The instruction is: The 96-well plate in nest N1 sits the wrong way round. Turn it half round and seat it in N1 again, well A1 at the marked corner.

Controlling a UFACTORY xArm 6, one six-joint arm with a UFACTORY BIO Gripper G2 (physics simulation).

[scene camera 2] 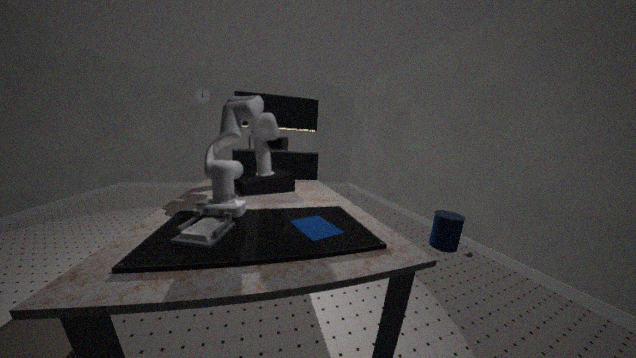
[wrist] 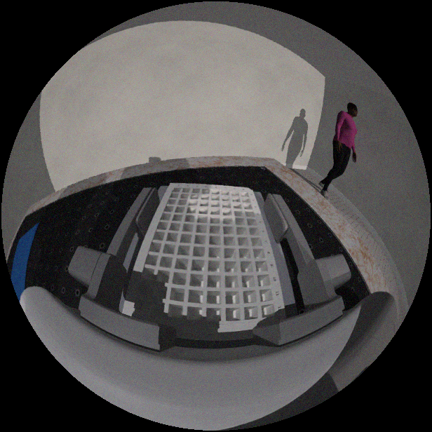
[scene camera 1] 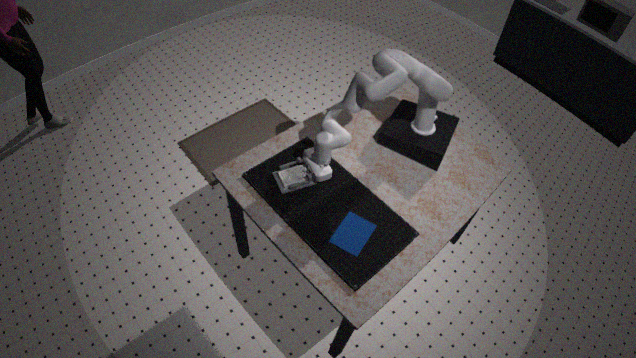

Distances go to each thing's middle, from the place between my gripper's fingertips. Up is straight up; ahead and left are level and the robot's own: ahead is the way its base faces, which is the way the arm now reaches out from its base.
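The 96-well plate [wrist: 206, 267] sits 2 cm to the left of my hand and 4 cm behind it. As for the flat blue square [scene camera 1: 352, 234], I find it 37 cm to the left of my hand, 4 cm behind it and 2 cm below it.
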